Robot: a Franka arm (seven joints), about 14 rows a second.
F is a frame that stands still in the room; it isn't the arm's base.
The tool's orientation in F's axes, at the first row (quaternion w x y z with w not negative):
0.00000 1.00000 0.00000 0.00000
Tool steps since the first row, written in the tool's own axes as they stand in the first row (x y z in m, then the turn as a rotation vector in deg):
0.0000 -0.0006 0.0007 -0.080 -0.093 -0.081
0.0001 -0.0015 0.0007 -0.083 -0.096 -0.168
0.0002 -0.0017 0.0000 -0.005 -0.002 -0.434
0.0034 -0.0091 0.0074 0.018 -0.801 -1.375
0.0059 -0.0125 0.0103 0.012 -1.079 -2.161
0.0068 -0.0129 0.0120 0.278 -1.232 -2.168
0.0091 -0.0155 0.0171 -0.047 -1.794 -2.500
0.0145 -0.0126 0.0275 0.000 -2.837 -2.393
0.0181 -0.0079 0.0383 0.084 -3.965 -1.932
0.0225 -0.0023 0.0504 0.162 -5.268 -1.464
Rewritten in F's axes. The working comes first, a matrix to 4 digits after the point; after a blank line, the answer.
The tool's axes in the first row as the columns of a matrix, in F's axes (used below as rounded here):
1.0000 0.0000 0.0000
0.0000 -1.0000 0.0000
0.0000 0.0000 -1.0000

0.0000 0.0006 -0.0007 -0.080 0.093 0.081
0.0001 0.0015 -0.0007 -0.083 0.096 0.168
0.0002 0.0017 0.0000 -0.005 0.002 0.434
0.0034 0.0091 -0.0074 0.018 0.801 1.375
0.0059 0.0125 -0.0103 0.012 1.079 2.161
0.0068 0.0129 -0.0120 0.278 1.232 2.168
0.0091 0.0155 -0.0171 -0.047 1.794 2.500
0.0145 0.0126 -0.0275 0.000 2.837 2.393
0.0181 0.0079 -0.0383 0.084 3.965 1.932
0.0225 0.0023 -0.0504 0.162 5.268 1.464

